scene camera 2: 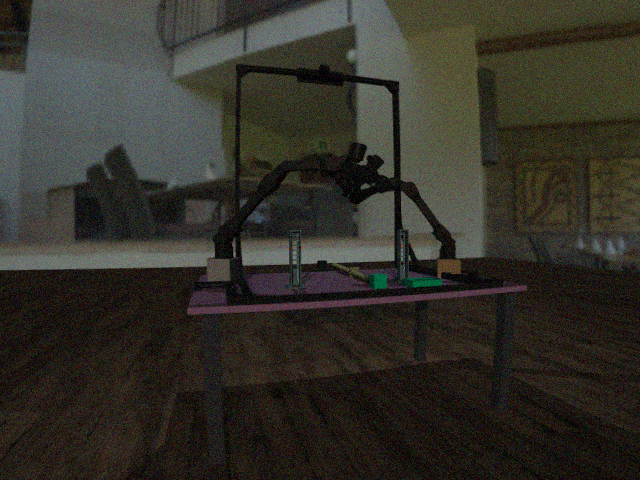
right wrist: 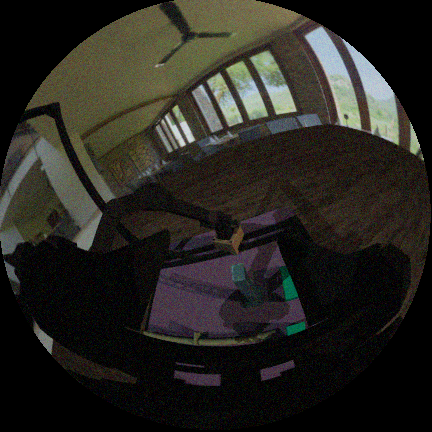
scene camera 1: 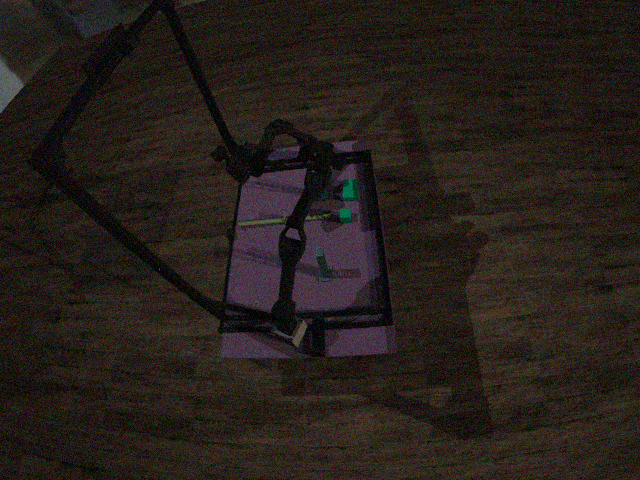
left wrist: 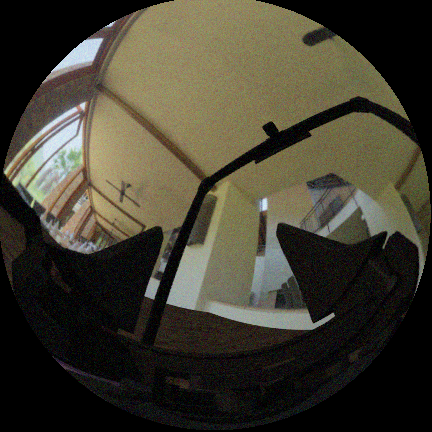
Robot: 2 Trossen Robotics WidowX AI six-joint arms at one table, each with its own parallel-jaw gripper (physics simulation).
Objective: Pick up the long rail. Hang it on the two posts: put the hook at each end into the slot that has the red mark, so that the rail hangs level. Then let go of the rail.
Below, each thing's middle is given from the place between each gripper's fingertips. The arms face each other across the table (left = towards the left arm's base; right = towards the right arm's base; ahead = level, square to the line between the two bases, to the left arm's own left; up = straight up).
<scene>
I see the long rail [right wrist: 196,340] 220 mm behind my right hand, 110 mm to the right of it and 370 mm below it.
Now: the long rail 55 cm below my left hand, 11 cm ahead of it and 10 cm to the left of it.
</scene>
